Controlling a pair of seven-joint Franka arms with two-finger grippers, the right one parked.
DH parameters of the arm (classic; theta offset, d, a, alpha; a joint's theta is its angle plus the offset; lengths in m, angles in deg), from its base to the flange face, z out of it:
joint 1: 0 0.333 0 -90
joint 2: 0 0 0 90
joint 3: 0 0.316 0.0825 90
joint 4: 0 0 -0.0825 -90
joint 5: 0 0.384 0 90
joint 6: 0 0 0.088 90
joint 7: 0 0.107 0 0
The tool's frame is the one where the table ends.
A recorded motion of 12 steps. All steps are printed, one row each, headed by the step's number.
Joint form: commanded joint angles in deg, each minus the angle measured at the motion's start. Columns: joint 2, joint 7, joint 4, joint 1, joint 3, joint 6, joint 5.
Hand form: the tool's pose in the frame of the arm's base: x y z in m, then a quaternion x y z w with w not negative. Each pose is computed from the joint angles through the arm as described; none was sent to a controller.
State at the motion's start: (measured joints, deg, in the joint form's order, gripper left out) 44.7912 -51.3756 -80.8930 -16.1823 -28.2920 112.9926 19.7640
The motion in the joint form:
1: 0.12 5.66 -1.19 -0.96 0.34 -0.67 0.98
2: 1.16 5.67 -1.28 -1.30 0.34 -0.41 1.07
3: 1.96 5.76 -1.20 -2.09 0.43 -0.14 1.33
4: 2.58 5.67 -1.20 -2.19 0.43 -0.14 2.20
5: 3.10 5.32 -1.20 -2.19 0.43 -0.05 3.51
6: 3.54 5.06 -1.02 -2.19 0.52 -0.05 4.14
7: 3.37 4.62 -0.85 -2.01 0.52 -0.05 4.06
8: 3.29 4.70 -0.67 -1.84 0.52 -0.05 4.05
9: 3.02 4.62 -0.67 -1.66 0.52 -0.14 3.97
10: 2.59 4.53 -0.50 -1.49 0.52 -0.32 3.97
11: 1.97 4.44 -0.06 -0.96 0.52 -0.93 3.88
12: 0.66 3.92 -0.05 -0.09 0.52 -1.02 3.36
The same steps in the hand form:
1: 0.5547 -0.4345 0.2511 -0.99633 0.02979 0.06458 0.04761
2: 0.5506 -0.4376 0.2389 -0.99563 0.03365 0.07169 0.04947
3: 0.5448 -0.4443 0.2303 -0.99503 0.04167 0.07436 0.05150
4: 0.5436 -0.4443 0.2231 -0.99453 0.04548 0.07442 0.05752
5: 0.5439 -0.4432 0.2172 -0.99424 0.04801 0.07048 0.06499
6: 0.5451 -0.4420 0.2131 -0.99409 0.04741 0.06907 0.06898
7: 0.5477 -0.4406 0.2163 -0.99463 0.04110 0.06686 0.06751
8: 0.5501 -0.4392 0.2184 -0.99488 0.03969 0.06523 0.06624
9: 0.5518 -0.4375 0.2214 -0.99509 0.03700 0.06401 0.06574
10: 0.5546 -0.4360 0.2274 -0.99547 0.03405 0.06039 0.06503
11: 0.5610 -0.4306 0.2369 -0.99594 0.02669 0.05663 0.06471
12: 0.5689 -0.4229 0.2520 -0.99695 0.01203 0.04932 0.05932

